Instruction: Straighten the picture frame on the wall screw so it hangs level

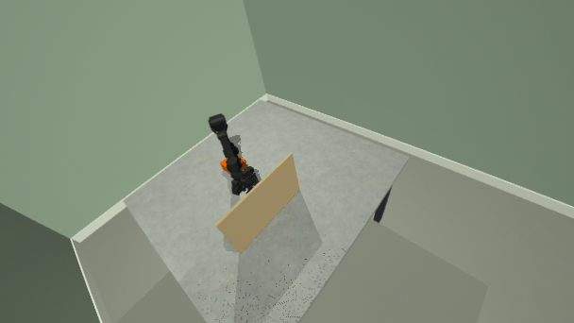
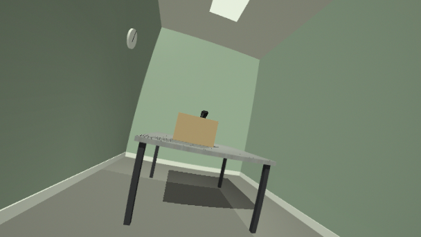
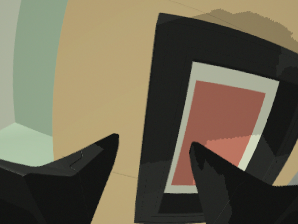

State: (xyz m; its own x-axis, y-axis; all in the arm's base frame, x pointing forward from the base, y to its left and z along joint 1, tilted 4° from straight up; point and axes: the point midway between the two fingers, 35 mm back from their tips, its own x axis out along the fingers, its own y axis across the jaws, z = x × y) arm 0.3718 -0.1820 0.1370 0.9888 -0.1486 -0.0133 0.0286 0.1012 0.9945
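Now: gripper tip 1 cm short of the picture frame, 1 cm to the left of it and 5 cm above it. The rest, counted from my gripper tip: tan wall board 1 cm ahead, 2 cm to the right, 6 cm below.
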